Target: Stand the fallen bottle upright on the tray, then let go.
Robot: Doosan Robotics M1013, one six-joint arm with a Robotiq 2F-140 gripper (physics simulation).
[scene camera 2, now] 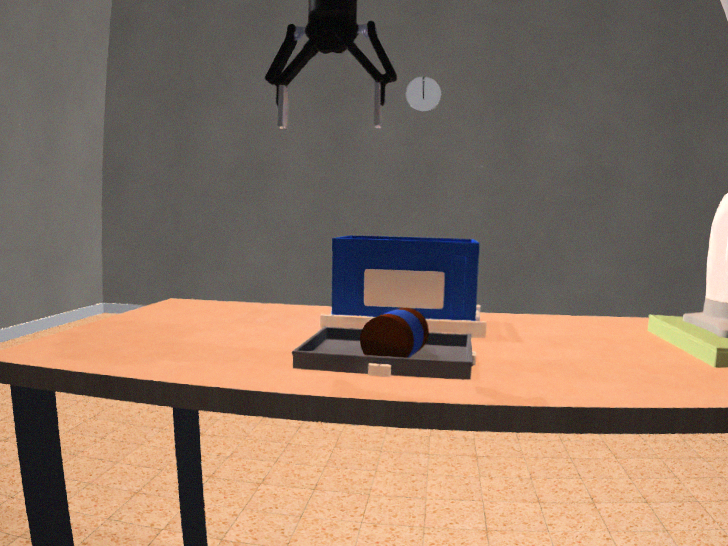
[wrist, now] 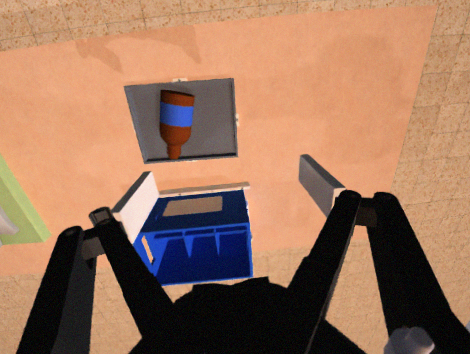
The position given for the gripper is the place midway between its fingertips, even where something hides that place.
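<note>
Scene camera 2 shows the gripper (scene camera 2: pixel 329 127), together with a blue panel (scene camera 2: pixel 366 260), a brown bottle (scene camera 2: pixel 402 332), a dark grey tray (scene camera 2: pixel 440 352) and a pale strip (scene camera 2: pixel 477 329). The wrist view shows the tray (wrist: pixel 212 132) and the panel (wrist: pixel 161 219) too, and the gripper itself is there (wrist: pixel 227 175).
</note>
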